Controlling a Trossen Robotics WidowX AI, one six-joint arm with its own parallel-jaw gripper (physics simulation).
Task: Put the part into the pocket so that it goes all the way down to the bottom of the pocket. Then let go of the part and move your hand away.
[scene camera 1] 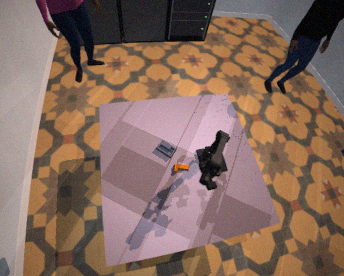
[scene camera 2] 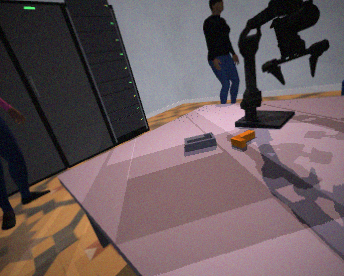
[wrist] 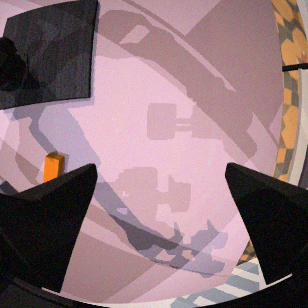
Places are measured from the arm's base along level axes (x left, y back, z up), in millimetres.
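Pixels of known places: gripper, between the fingertips: [scene camera 2: 298, 81] [wrist: 162, 170]; arm's base, origin of its link: [scene camera 1: 206, 154] [scene camera 2: 250, 118] [wrist: 14, 72].
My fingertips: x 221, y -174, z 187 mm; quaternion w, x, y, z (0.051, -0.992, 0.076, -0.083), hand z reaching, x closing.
Observation:
Ahead of a thing's pixels: the offset from my fingertips to its top centre. Level surfaces: height alone.
An orange L-shaped part {dx -182, dy -68, dz -180 mm} [scene camera 1: 182, 167] [scene camera 2: 241, 140] [wrist: 53, 168] lies flat on the table, between the pocket block and the arm's base. In the wrist view it is at the left, partly hidden behind the left finger. A grey block with the pocket {dx -380, dy -118, dz -174 mm} [scene camera 1: 165, 149] [scene camera 2: 200, 143] lies on the table a short way from the part, apart from it. The inside of the pocket is hard to make out. My gripper [scene camera 2: 298, 79] [wrist: 162, 170] is wide open and empty, high above the table, to the right of the part in scene camera 2.
The pink table {dz -210 mm} [scene camera 1: 130, 225] [scene camera 2: 165, 230] carries the arm's black base [scene camera 2: 265, 120] [wrist: 55, 55], close to the part. Shadows of the arm fall across the table top. Dark cabinets [scene camera 1: 145, 20] [scene camera 2: 40, 75] and two people [scene camera 1: 75, 25] [scene camera 1: 310, 35] are beyond the table.

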